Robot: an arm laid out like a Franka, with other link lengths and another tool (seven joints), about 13 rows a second.
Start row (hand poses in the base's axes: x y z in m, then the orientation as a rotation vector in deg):
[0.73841 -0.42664 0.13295 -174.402 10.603 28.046]
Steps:
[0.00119 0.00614 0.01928 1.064 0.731 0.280]
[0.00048 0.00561 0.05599 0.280 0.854 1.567]
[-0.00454 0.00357 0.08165 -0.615 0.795 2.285]
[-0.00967 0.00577 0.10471 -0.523 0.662 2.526]
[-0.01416 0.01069 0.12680 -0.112 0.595 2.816]
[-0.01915 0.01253 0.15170 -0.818 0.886 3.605]
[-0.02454 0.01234 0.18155 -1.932 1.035 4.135]
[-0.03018 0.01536 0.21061 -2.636 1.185 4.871]
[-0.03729 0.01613 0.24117 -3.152 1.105 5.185]
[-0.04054 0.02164 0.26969 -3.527 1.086 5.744]
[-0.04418 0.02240 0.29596 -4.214 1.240 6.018]
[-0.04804 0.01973 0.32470 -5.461 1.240 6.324]
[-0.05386 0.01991 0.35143 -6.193 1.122 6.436]
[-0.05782 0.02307 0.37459 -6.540 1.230 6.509]
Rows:
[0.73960 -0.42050 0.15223 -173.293 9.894 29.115]
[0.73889 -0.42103 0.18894 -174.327 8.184 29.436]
[0.73387 -0.42307 0.21460 -175.370 7.347 29.448]
[0.72874 -0.42087 0.23766 -175.358 6.947 29.253]
[0.72425 -0.41595 0.25975 -175.030 6.387 29.141]
[0.71926 -0.41411 0.28465 -175.823 5.390 29.682]
[0.71387 -0.41430 0.31450 -176.990 4.887 30.016]
[0.70823 -0.41128 0.34356 176.996 -3.929 -30.203]
[0.70112 -0.41051 0.37412 176.486 -3.557 -29.946]
[0.69787 -0.40500 0.40264 176.057 -2.779 -29.820]
[0.69423 -0.40424 0.42891 175.312 -2.522 -29.875]
[0.69037 -0.40691 0.45765 174.074 -2.339 -29.548]
[0.68455 -0.40673 0.48438 173.394 -2.331 -29.181]
[0.68059 -0.40357 0.50754 173.017 -2.303 -29.252]

